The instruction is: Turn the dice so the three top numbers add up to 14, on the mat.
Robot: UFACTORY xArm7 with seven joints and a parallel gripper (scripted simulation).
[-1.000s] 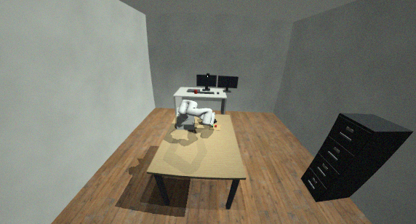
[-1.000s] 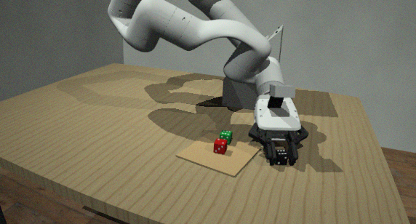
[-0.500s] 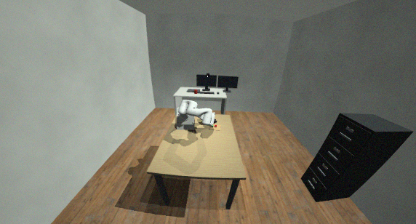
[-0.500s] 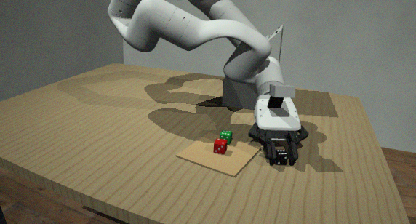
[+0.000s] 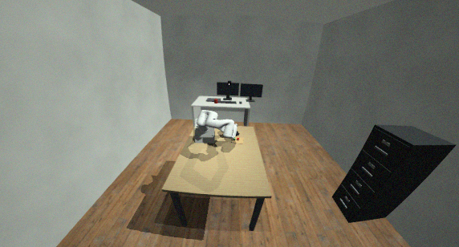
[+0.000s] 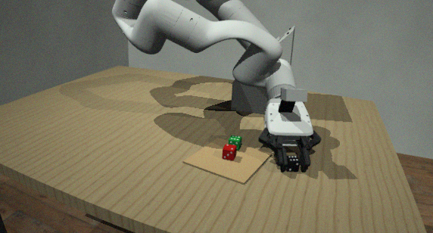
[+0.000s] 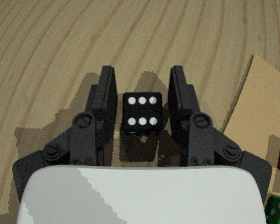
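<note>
The black die lies 10 mm below my hand and 10 mm behind it. From my hand the other things lie so: red die: 140 mm to the right, 10 mm below, 10 mm behind; green die: 130 mm to the right, 50 mm behind, 10 mm below; tan mat: 130 mm to the right, 20 mm below, 10 mm behind.
</note>
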